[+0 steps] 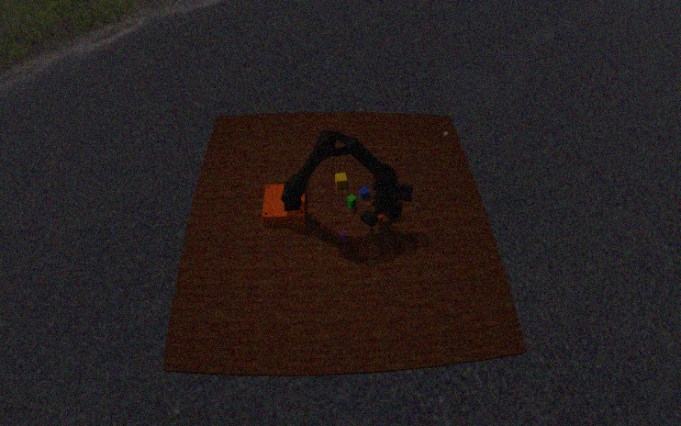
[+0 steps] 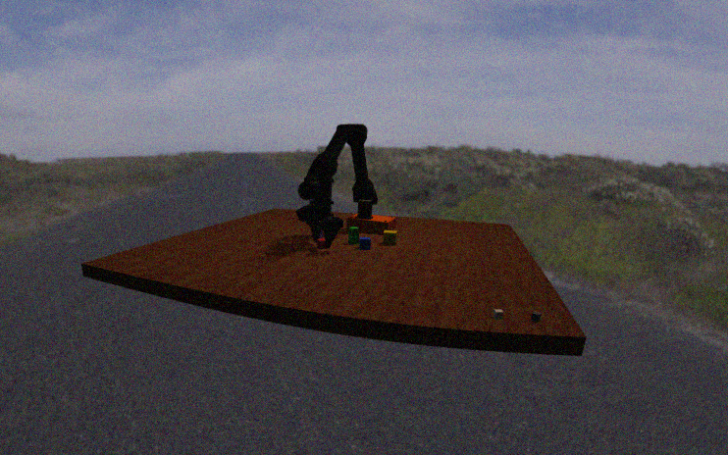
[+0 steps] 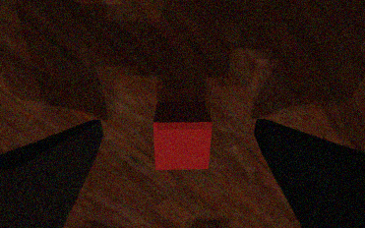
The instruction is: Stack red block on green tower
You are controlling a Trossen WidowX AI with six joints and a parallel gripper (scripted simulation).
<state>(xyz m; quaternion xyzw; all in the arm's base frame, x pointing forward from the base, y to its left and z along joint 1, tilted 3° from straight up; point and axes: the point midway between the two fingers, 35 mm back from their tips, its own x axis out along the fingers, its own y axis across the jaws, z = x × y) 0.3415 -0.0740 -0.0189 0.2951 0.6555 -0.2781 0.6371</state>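
Right now the blue block is 40 mm behind my gripper tip, 140 mm to the left of it and 10 mm above it. From my gripper tip the other things lie so: red block (right at my gripper tip); purple block (150 mm behind, 60 mm to the right); yellow block (130 mm behind, 210 mm to the left, 10 mm above).
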